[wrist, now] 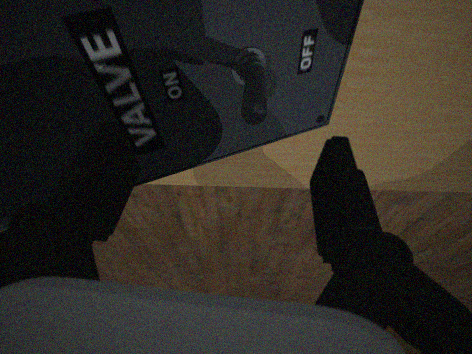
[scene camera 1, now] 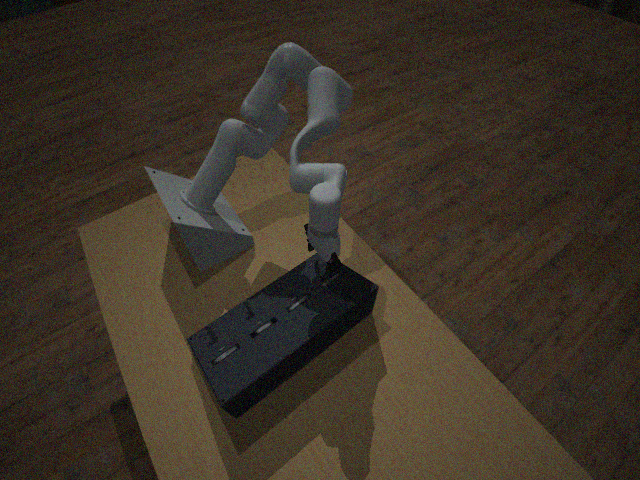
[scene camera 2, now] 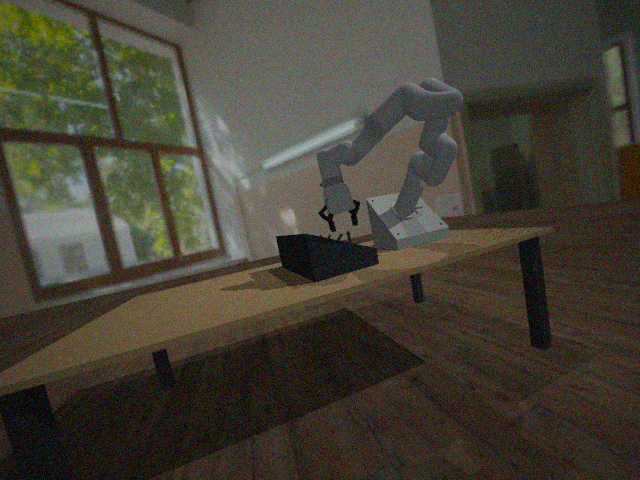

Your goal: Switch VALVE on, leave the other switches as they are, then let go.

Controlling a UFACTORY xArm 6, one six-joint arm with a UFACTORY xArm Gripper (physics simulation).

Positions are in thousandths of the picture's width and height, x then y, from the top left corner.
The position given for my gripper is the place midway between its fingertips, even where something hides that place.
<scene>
In view: my gripper (scene camera 2: 538,476) and a valve lever (wrist: 539,292).
My gripper shows as well in the wrist view (wrist: 471,431) and in scene camera 1 (scene camera 1: 502,541).
</scene>
